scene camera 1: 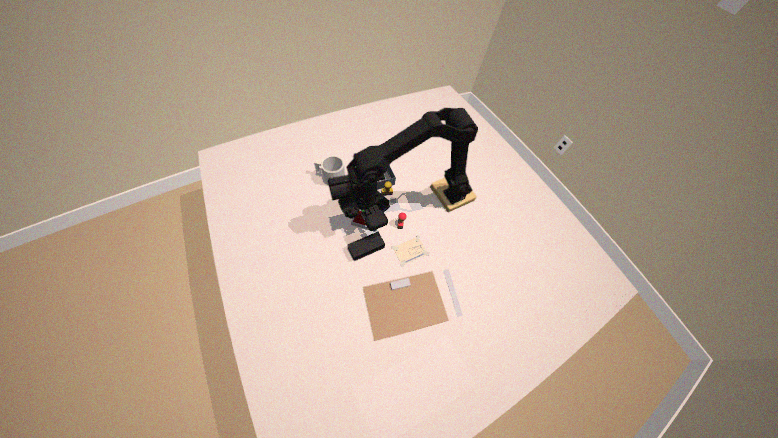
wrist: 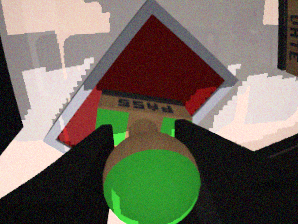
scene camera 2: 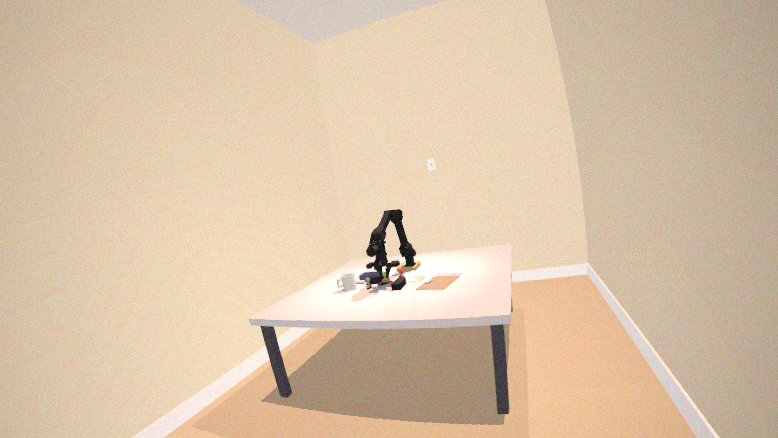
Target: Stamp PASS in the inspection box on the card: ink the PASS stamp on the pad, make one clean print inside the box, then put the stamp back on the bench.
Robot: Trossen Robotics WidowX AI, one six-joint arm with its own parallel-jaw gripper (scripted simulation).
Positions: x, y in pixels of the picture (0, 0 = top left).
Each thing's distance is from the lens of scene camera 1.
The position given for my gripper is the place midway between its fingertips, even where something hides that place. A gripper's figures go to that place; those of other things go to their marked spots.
my gripper point(scene camera 1: 366, 215): 0.83 m
brown clipboard point(scene camera 1: 396, 307): 0.78 m
